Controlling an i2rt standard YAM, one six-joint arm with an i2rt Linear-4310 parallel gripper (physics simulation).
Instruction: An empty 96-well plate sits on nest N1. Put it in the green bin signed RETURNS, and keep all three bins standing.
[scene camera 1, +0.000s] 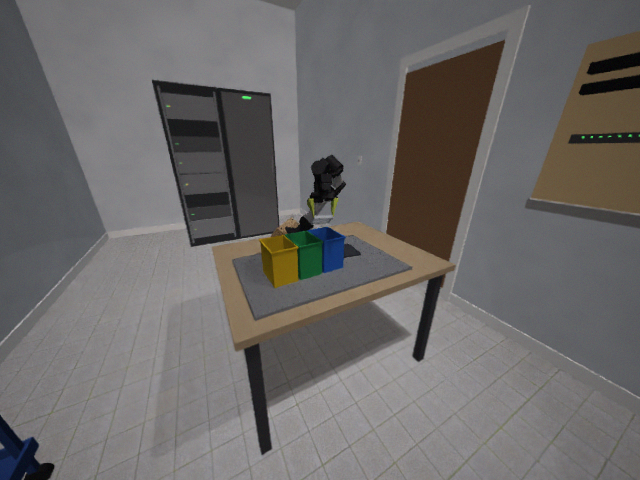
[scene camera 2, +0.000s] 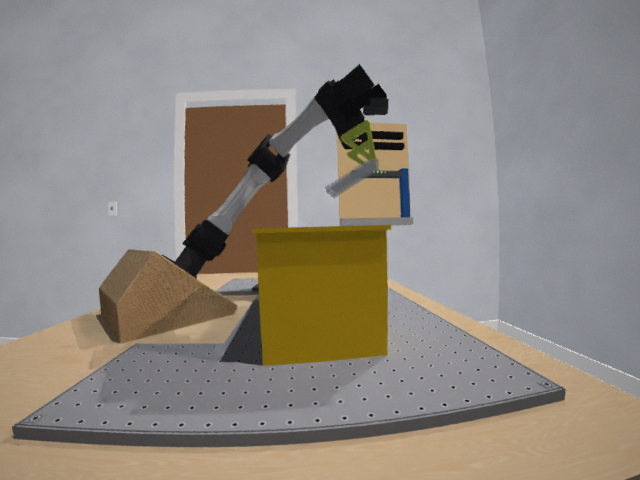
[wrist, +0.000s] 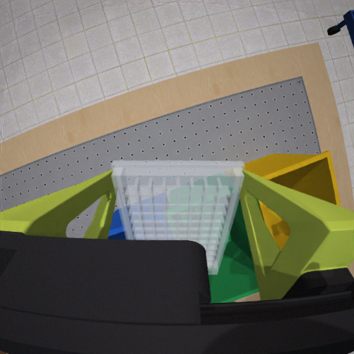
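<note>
The clear 96-well plate (scene camera 1: 323, 219) (scene camera 2: 352, 178) (wrist: 177, 200) is held tilted above the bins. My gripper (scene camera 1: 323, 209) (scene camera 2: 373, 162) (wrist: 177, 177) is shut on it, one lime finger at each side. The green bin (scene camera 1: 308, 256) (wrist: 235, 287) stands between the yellow bin (scene camera 1: 280, 264) (scene camera 2: 323, 297) (wrist: 305, 180) and the blue bin (scene camera 1: 333, 253) (wrist: 116, 223). All three are upright. In the wrist view the plate overlaps the green and blue bins, which show through it. The RETURNS sign cannot be read in these views.
The bins stand on a grey perforated board (scene camera 1: 258, 299) (scene camera 2: 222, 397) (wrist: 200, 130) on the wooden table (scene camera 1: 242, 330) (scene camera 2: 46, 372) (wrist: 100, 112). A dark flat nest (scene camera 1: 351, 251) lies behind the blue bin. A brown wedge block (scene camera 2: 155, 294) is by the arm's base.
</note>
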